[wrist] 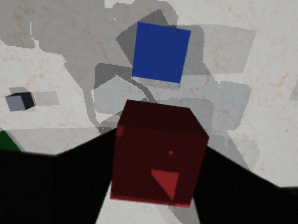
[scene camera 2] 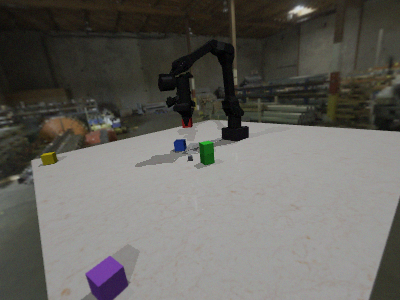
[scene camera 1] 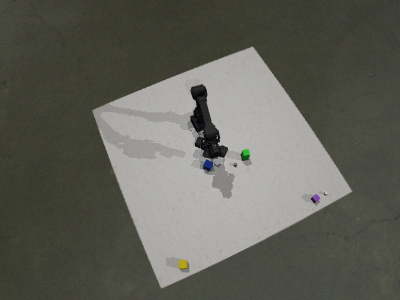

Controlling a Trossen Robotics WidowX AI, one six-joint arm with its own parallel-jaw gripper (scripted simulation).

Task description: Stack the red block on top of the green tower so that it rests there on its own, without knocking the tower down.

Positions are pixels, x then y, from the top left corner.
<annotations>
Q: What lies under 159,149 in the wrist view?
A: A red block.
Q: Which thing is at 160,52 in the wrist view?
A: A blue block.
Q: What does my gripper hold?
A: A red block.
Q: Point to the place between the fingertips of my gripper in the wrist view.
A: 154,139
</annotations>
